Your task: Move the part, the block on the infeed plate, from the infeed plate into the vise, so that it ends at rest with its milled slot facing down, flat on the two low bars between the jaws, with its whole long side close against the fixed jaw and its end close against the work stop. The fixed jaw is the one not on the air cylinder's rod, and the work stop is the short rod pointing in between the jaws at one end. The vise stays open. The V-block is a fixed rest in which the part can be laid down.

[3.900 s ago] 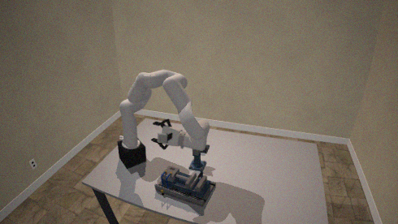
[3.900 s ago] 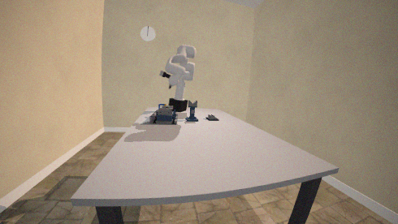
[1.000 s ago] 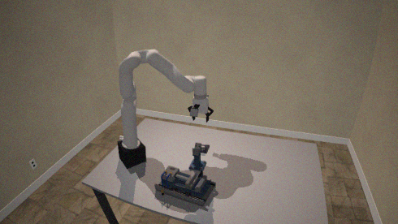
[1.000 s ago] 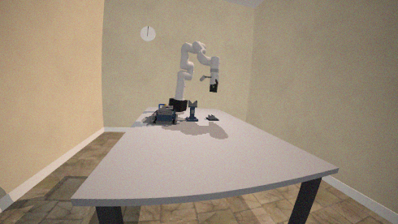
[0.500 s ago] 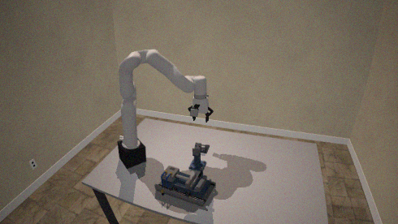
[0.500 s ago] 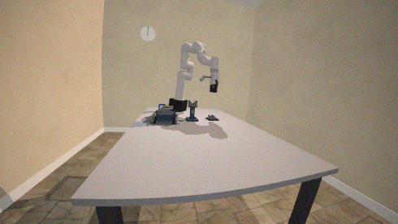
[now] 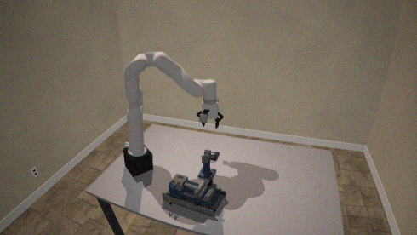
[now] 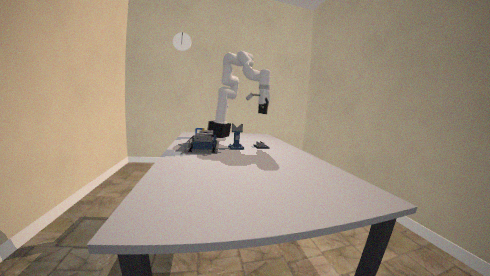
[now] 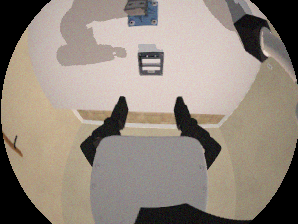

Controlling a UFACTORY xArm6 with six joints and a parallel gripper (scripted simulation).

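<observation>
Now: hand 22 cm above the part. Also, from my hand: vise (39 cm to the right, 21 cm below); dark infeed plate (1 cm to the left, 24 cm below).
</observation>
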